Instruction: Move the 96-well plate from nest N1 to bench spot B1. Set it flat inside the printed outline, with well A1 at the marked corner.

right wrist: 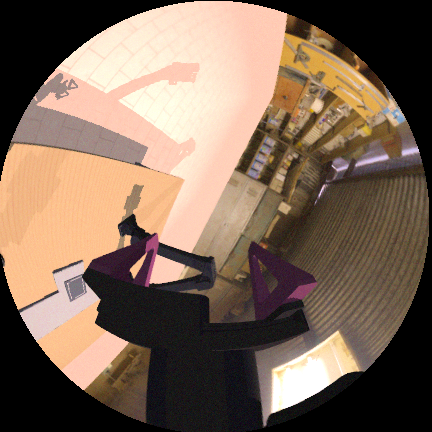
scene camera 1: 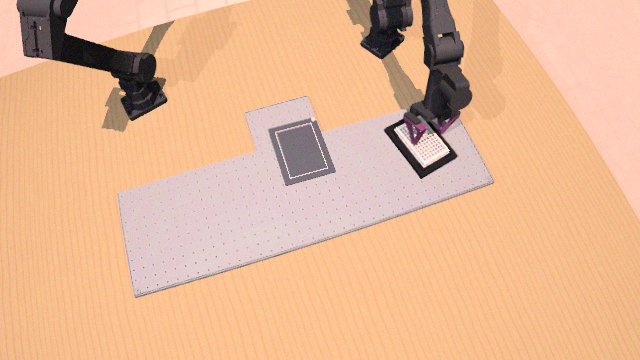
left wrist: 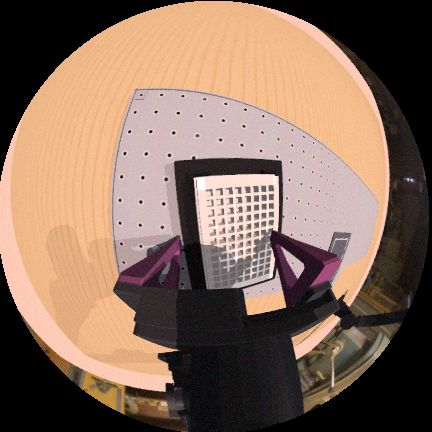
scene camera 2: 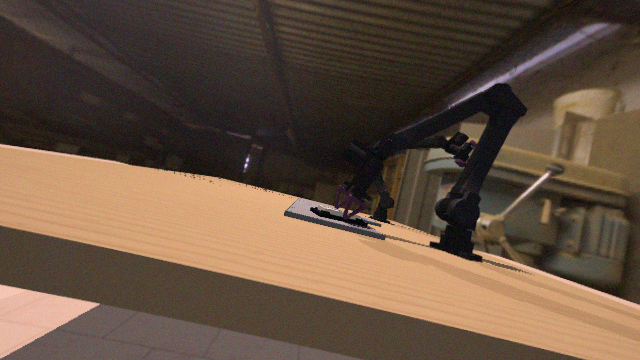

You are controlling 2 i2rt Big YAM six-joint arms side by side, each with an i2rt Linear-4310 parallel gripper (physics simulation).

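Pixels of known places: left gripper, between the fingertips: (scene camera 1: 427,138) (left wrist: 226,238) (scene camera 2: 339,213); right gripper, between the fingertips: (right wrist: 204,242); left arm's base, origin of its link: (right wrist: 126,224) (scene camera 1: 382,42) (left wrist: 183,355) (scene camera 2: 454,253); right arm's base, origin of its link: (scene camera 1: 144,101) (scene camera 2: 379,220).
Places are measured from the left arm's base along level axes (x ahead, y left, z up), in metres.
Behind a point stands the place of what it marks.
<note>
The white 96-well plate (scene camera 1: 434,148) {x 0.341, y -0.222, z 0.038 m} (left wrist: 237,200) {x 0.340, y -0.231, z 0.029 m} lies in the black nest N1 (scene camera 1: 424,172) {x 0.361, y -0.288, z 0.025 m} (left wrist: 225,166) {x 0.375, y -0.231, z 0.025 m} at the right end of the board. My left gripper (scene camera 1: 427,138) {x 0.309, y -0.207, z 0.032 m} (left wrist: 226,238) {x 0.309, y -0.207, z 0.032 m} is open, its purple fingertips on either side of the plate's near part in the left wrist view; exact height is unclear. In scene camera 2, it is low over the nest (scene camera 2: 324,215) {x 0.381, y -0.182, z 0.019 m}. Bench spot B1, a dark grey pad (scene camera 1: 302,150) {x 0.097, y -0.447, z 0.014 m} (left wrist: 341,245) {x 0.131, y -0.484, z 0.015 m} (right wrist: 76,288) {x 0.100, y -0.450, z 0.015 m}, has a white outline and a small white mark (scene camera 1: 313,119) {x 0.053, y -0.360, z 0.015 m} at its upper right corner. My right gripper (scene camera 2: 467,154) {x -0.476, y -0.204, z 0.457 m} (right wrist: 204,242) {x -0.476, y -0.204, z 0.457 m} is open, empty and raised away.
The perforated light-grey board (scene camera 1: 210,220) {x 0.070, y -0.732, z 0.013 m} (left wrist: 150,120) {x 0.453, y -0.177, z 0.013 m} lies on the wooden table (scene camera 1: 350,300) {x 0.433, y -0.643, z 0.000 m}. B1 is left of the nest in scene camera 1, partly on the board's raised-up tab outline. The right arm's base (scene camera 1: 143,100) {x -0.314, y -0.644, z 0.049 m} stands upper left, beyond the board.
</note>
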